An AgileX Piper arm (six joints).
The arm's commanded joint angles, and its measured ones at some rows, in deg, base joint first. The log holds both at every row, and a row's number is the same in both.
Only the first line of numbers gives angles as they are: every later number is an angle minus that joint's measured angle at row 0.
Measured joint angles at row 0: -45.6 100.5 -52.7 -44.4 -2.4 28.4
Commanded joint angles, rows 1 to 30: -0.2 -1.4 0.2 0.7 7.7 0.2; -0.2 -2.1 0.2 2.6 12.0 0.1; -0.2 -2.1 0.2 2.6 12.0 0.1; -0.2 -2.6 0.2 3.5 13.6 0.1; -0.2 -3.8 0.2 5.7 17.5 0.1; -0.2 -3.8 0.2 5.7 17.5 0.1; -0.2 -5.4 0.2 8.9 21.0 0.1; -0.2 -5.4 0.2 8.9 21.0 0.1; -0.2 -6.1 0.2 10.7 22.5 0.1; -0.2 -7.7 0.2 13.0 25.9 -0.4; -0.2 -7.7 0.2 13.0 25.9 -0.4; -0.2 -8.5 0.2 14.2 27.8 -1.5; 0.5 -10.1 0.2 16.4 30.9 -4.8; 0.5 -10.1 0.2 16.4 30.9 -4.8; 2.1 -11.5 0.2 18.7 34.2 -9.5; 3.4 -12.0 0.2 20.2 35.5 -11.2; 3.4 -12.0 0.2 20.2 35.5 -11.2; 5.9 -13.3 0.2 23.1 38.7 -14.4; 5.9 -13.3 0.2 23.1 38.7 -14.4; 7.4 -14.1 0.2 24.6 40.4 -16.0; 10.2 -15.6 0.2 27.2 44.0 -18.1; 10.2 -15.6 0.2 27.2 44.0 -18.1; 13.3 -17.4 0.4 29.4 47.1 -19.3; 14.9 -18.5 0.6 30.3 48.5 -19.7; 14.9 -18.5 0.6 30.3 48.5 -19.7; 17.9 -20.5 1.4 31.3 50.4 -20.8; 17.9 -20.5 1.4 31.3 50.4 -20.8; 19.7 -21.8 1.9 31.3 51.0 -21.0; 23.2 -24.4 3.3 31.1 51.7 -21.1; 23.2 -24.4 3.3 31.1 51.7 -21.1
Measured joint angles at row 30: 19.6 -21.4 1.6 30.8 49.9 -20.1
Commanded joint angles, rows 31 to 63: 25.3 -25.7 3.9 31.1 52.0 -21.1; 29.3 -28.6 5.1 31.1 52.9 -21.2; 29.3 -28.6 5.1 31.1 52.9 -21.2; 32.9 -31.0 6.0 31.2 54.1 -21.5; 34.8 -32.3 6.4 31.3 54.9 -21.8; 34.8 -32.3 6.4 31.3 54.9 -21.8; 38.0 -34.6 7.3 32.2 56.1 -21.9; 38.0 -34.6 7.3 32.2 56.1 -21.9; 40.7 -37.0 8.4 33.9 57.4 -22.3; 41.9 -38.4 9.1 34.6 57.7 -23.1; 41.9 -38.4 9.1 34.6 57.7 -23.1; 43.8 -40.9 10.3 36.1 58.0 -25.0; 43.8 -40.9 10.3 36.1 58.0 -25.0; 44.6 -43.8 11.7 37.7 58.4 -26.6; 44.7 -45.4 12.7 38.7 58.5 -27.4; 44.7 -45.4 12.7 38.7 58.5 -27.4; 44.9 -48.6 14.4 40.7 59.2 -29.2; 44.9 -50.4 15.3 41.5 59.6 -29.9; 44.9 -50.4 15.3 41.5 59.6 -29.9; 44.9 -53.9 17.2 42.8 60.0 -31.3; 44.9 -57.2 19.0 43.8 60.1 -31.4; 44.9 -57.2 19.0 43.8 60.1 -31.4; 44.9 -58.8 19.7 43.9 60.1 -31.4; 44.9 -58.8 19.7 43.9 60.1 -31.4; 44.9 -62.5 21.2 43.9 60.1 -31.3; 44.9 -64.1 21.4 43.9 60.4 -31.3; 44.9 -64.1 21.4 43.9 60.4 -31.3; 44.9 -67.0 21.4 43.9 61.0 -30.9; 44.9 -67.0 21.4 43.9 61.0 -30.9; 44.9 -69.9 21.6 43.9 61.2 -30.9; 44.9 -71.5 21.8 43.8 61.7 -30.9; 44.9 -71.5 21.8 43.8 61.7 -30.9; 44.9 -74.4 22.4 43.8 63.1 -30.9
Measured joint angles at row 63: 44.8 -70.9 21.5 43.8 61.1 -30.9
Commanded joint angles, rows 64 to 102: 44.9 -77.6 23.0 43.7 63.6 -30.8; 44.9 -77.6 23.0 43.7 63.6 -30.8; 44.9 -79.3 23.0 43.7 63.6 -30.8; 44.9 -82.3 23.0 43.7 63.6 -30.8; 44.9 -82.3 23.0 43.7 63.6 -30.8; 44.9 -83.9 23.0 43.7 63.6 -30.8; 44.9 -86.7 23.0 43.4 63.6 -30.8; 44.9 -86.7 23.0 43.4 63.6 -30.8; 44.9 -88.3 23.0 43.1 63.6 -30.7; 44.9 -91.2 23.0 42.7 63.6 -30.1; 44.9 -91.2 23.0 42.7 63.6 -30.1; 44.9 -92.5 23.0 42.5 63.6 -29.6; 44.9 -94.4 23.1 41.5 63.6 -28.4; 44.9 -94.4 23.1 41.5 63.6 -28.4; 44.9 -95.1 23.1 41.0 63.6 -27.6; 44.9 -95.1 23.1 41.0 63.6 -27.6; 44.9 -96.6 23.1 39.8 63.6 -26.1; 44.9 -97.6 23.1 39.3 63.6 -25.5; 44.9 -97.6 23.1 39.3 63.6 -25.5; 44.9 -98.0 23.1 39.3 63.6 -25.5; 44.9 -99.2 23.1 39.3 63.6 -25.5; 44.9 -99.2 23.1 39.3 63.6 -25.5; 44.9 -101.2 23.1 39.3 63.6 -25.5; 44.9 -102.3 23.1 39.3 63.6 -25.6; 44.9 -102.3 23.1 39.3 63.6 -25.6; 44.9 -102.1 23.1 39.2 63.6 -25.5; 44.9 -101.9 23.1 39.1 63.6 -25.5; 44.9 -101.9 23.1 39.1 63.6 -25.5; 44.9 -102.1 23.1 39.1 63.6 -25.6; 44.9 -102.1 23.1 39.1 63.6 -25.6; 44.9 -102.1 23.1 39.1 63.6 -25.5; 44.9 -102.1 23.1 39.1 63.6 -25.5; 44.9 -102.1 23.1 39.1 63.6 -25.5; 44.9 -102.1 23.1 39.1 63.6 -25.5; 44.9 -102.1 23.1 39.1 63.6 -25.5; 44.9 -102.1 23.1 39.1 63.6 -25.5; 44.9 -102.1 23.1 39.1 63.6 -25.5; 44.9 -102.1 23.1 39.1 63.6 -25.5; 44.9 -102.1 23.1 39.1 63.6 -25.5
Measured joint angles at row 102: 44.8 -100.7 22.9 39.4 63.8 -25.7
